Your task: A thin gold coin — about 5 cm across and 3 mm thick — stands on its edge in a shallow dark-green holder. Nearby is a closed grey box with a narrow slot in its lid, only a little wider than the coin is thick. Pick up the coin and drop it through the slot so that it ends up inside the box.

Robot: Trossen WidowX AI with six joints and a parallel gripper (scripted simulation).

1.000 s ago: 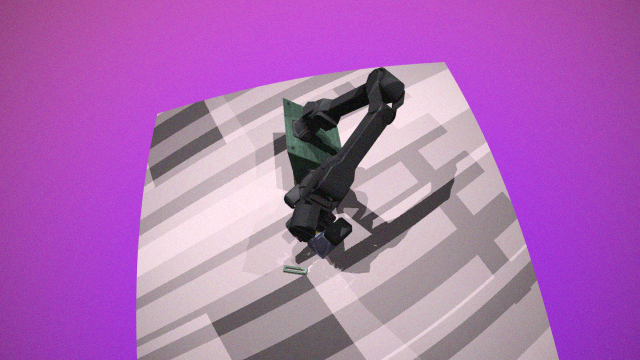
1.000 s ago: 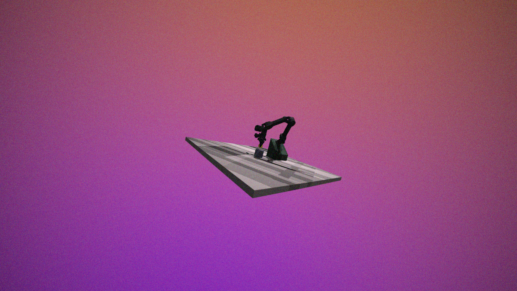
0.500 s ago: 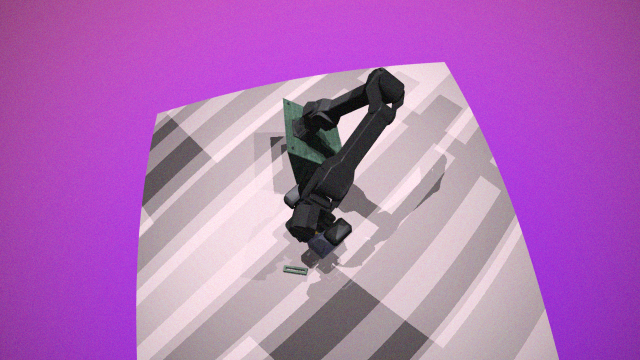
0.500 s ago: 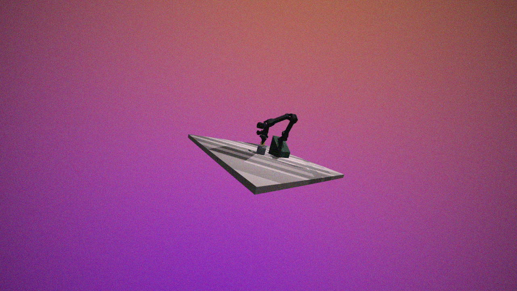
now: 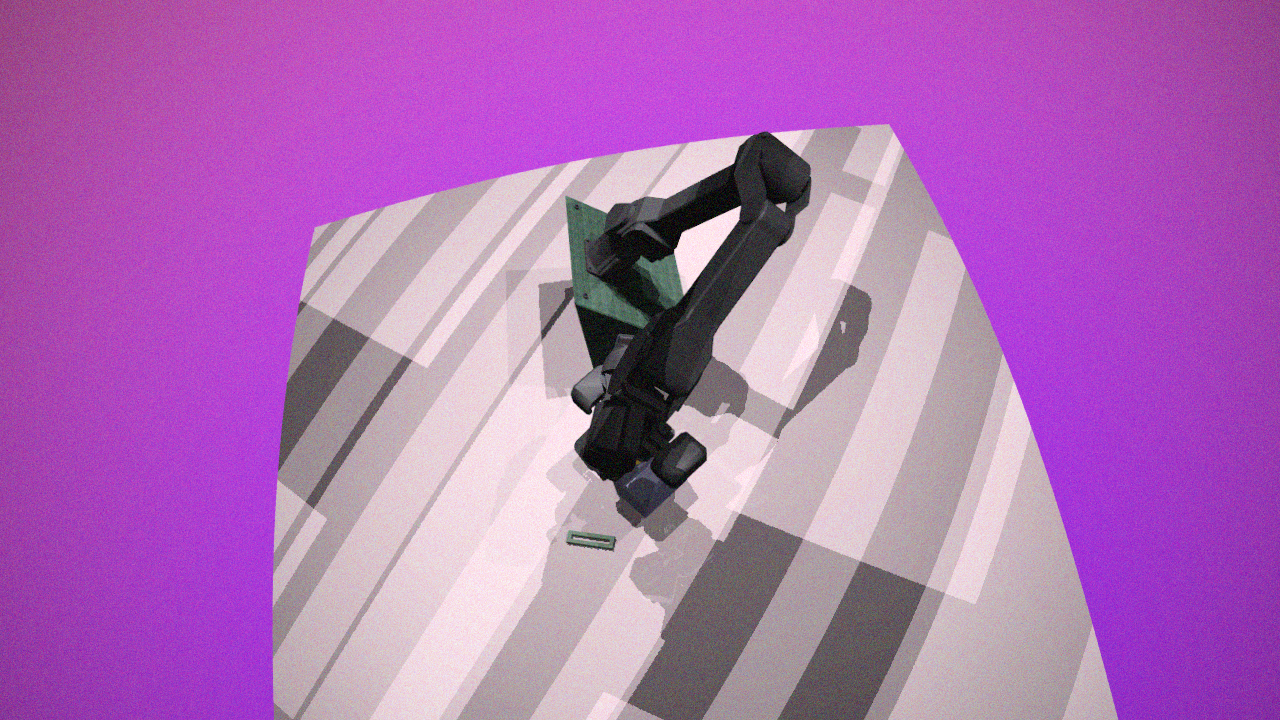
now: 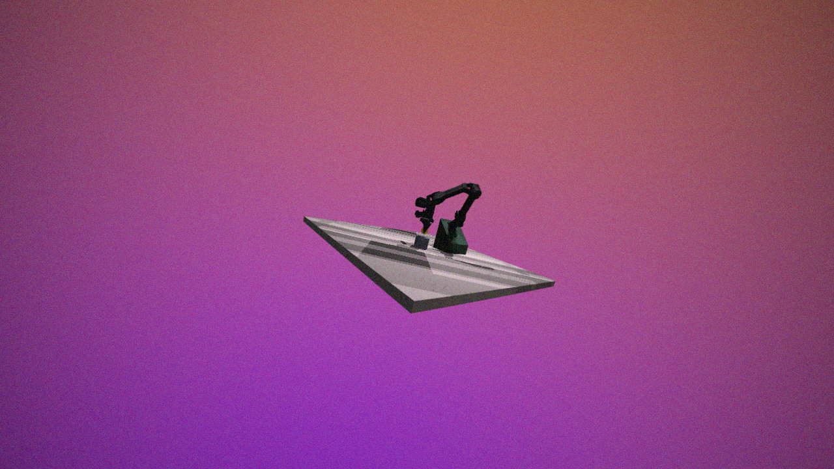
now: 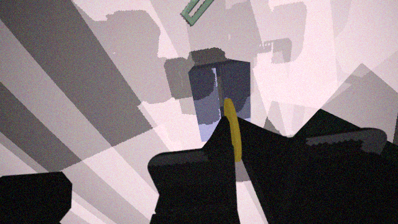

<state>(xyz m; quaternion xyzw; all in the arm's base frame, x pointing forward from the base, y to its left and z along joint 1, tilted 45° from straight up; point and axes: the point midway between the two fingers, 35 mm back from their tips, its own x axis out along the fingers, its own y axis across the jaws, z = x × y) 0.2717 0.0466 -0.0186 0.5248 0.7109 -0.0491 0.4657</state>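
The gold coin lies 10 mm above my gripper tip.
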